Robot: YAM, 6 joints.
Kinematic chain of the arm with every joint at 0, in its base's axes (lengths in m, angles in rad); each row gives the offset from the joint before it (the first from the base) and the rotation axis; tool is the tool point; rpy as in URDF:
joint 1: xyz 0 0 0.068 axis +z
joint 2: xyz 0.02 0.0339 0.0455 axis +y
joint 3: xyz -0.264 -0.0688 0 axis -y
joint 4: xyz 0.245 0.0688 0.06 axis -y
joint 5: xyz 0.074 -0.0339 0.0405 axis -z
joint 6: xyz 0.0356 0 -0.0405 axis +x
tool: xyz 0 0 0 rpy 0 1.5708 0
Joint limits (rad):
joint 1: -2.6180..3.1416
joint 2: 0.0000..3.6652
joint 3: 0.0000..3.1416
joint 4: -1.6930..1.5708
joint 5: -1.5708..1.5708
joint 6: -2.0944..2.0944
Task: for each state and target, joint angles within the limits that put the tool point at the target. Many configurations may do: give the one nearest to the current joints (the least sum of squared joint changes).
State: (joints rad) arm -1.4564 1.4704 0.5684 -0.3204 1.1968 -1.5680
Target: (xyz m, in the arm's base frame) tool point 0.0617 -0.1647 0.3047
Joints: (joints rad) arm -1.0189 0.8591 0.7457 -0.3840 1.2531 -1.5680
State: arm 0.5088 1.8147 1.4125 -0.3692 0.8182 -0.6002
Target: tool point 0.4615 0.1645 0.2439
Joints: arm 0.3931 2.1197 1.7244 -0.2006 0.7718 -0.6002
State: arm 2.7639 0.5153 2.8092 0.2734 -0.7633 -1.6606
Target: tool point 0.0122 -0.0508 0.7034
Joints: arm 2.3823 1.1822 2.4277 0.1700 -0.9257 -1.6606
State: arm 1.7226 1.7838 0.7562 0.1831 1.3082 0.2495
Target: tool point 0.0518 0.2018 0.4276
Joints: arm 1.4882 1.0309 1.0531 0.2571 1.3843 0.2495
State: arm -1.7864 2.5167 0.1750 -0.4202 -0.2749 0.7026
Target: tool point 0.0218 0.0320 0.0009
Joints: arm -1.8622 2.9929 0.1891 -0.2081 -0.3345 0.7026
